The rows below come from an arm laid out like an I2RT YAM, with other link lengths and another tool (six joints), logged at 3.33 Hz.
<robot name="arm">
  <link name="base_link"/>
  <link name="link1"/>
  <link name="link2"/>
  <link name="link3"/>
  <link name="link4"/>
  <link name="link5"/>
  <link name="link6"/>
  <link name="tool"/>
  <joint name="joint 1" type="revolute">
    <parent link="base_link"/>
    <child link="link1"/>
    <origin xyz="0 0 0.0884" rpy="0 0 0"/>
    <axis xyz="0 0 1"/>
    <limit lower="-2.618" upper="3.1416"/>
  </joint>
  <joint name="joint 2" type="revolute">
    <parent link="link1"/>
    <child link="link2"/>
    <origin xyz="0.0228 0.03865 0.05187" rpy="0 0 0"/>
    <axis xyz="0 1 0"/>
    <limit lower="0" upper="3.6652"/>
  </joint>
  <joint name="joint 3" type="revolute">
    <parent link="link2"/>
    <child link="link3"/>
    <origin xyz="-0.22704 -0.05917 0" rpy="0 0 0"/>
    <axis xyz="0 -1 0"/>
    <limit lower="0" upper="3.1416"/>
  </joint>
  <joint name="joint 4" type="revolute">
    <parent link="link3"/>
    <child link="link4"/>
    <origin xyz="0.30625 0.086 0.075" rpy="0 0 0"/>
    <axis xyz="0 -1 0"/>
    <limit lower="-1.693" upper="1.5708"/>
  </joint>
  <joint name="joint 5" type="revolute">
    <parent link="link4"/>
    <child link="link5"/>
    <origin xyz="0.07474 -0.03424 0.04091" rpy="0 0 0"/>
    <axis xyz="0 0 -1"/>
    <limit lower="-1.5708" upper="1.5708"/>
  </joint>
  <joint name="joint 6" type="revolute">
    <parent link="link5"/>
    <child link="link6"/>
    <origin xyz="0.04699 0 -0.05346" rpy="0 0 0"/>
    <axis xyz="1 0 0"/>
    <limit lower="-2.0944" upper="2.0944"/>
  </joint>
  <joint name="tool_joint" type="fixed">
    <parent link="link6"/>
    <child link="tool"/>
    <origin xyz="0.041 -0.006 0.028" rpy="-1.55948 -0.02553 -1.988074"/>
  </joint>
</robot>
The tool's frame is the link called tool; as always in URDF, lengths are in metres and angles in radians.
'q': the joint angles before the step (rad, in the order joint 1, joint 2, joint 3, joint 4, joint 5, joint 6). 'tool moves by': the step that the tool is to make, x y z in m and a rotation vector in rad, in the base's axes. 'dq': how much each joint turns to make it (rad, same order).
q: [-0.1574, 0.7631, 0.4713, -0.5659, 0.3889, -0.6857]
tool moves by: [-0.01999, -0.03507, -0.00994, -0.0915, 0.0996, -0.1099]
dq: [-0.1194, -0.0427, -0.0366, -0.0481, 0.0794, -0.0855]
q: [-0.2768, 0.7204, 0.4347, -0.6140, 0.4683, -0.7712]
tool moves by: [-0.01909, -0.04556, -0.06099, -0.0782, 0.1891, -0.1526]
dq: [-0.1518, 0.1610, -0.0870, 0.1434, 0.1136, -0.0915]
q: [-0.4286, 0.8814, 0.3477, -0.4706, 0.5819, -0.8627]
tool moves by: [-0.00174, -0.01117, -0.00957, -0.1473, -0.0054, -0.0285]
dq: [-0.0096, 0.0042, -0.0740, 0.1908, 0.1178, -0.0764]
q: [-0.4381, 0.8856, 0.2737, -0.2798, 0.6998, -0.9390]
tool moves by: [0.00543, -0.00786, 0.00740, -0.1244, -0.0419, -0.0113]
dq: [0.0003, -0.0042, -0.0328, 0.1706, 0.0774, -0.0759]
